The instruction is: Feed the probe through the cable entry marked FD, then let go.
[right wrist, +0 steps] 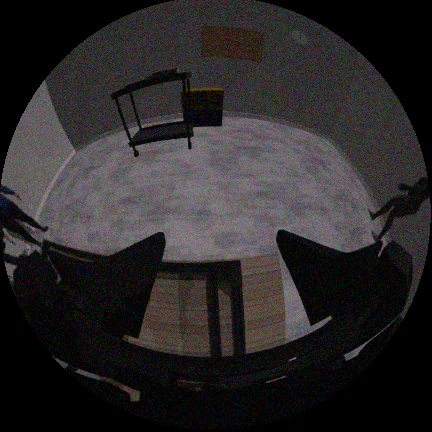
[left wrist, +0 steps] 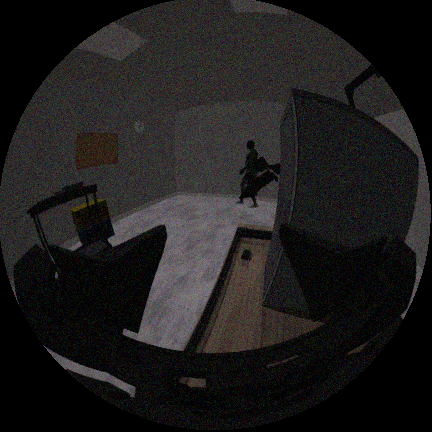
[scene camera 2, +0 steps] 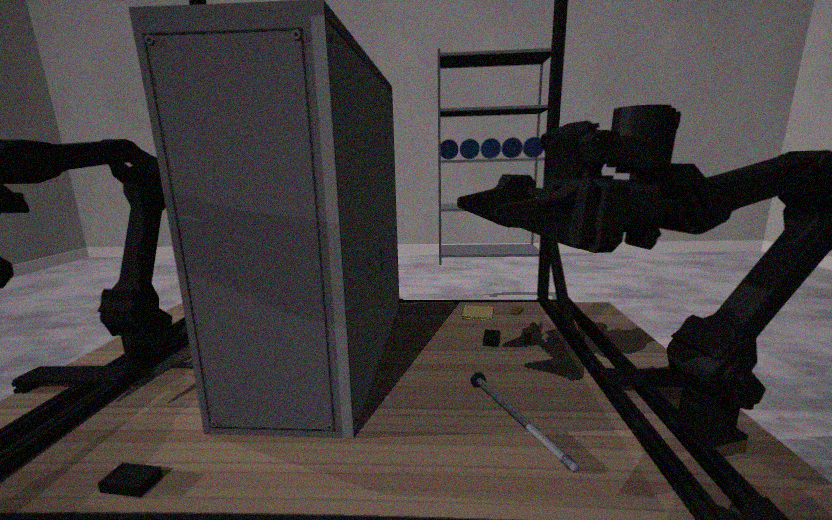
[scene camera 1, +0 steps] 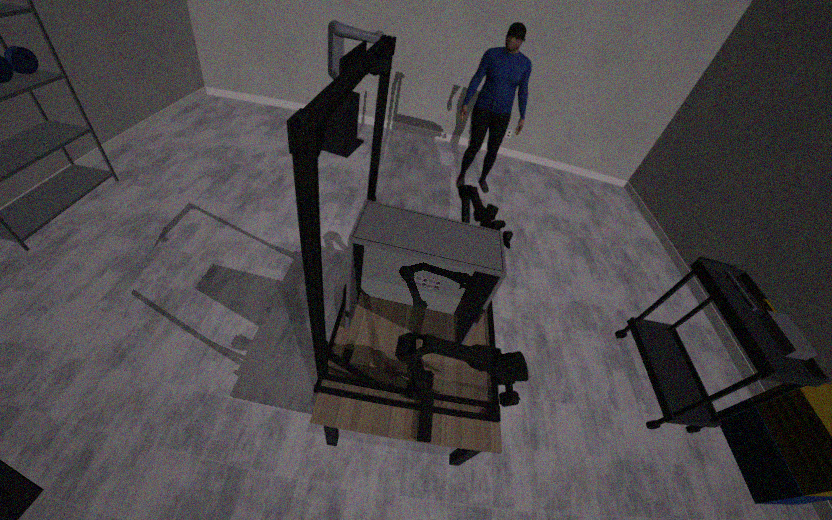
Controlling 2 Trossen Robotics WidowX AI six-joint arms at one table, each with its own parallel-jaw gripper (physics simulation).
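Frame: origin at the left arm's base, x right, y ahead, z up, level; millimetres.
Where they show: left gripper, fingertip midpoint: (left wrist: 224,230) (scene camera 2: 474,206); right gripper, fingertip midpoint: (right wrist: 222,237) (left wrist: 240,195) (scene camera 1: 518,387); left arm's base, origin of the base link: (scene camera 2: 706,427); right arm's base, origin of the base link: (scene camera 2: 148,360) (scene camera 1: 414,391).
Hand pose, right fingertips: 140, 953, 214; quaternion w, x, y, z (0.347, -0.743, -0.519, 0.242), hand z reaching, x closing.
Observation:
Each offset is from my right fingertips to the top centre of the thing, as dx, dy, dz. "spot": to the spot under its first point.
The probe {-34, -726, -208} (scene camera 2: 528,425), a thin grey rod with a black knob at one end, lies on the table right of the tall grey cabinet {+292, -467, +331} (scene camera 1: 429,236) (scene camera 2: 245,245) (left wrist: 350,175). Small cable entries {spot: +261, -577, -32} (scene camera 2: 380,258) show faintly on the cabinet's dark right side panel; the marking FD cannot be read. My left gripper (scene camera 2: 483,195) (left wrist: 224,230) is open and empty, high above the table beyond the probe's knob end, right of the cabinet. My right gripper (scene camera 1: 516,382) (right wrist: 222,237) is open and empty on the cabinet's other side, tilted down over the table's edge. The probe does not show in the wrist views.
A black block {+3, -204, -219} (scene camera 2: 130,479) (left wrist: 246,255) lies before the cabinet. A small dark block {+233, -811, -219} (scene camera 2: 490,337) and a yellow pad {+385, -847, -222} (scene camera 2: 477,312) lie farther back. A black upright frame (scene camera 1: 306,245) stands at the table. A cart (scene camera 1: 668,367) (right wrist: 162,132) and a person (scene camera 1: 504,79) stand away from it.

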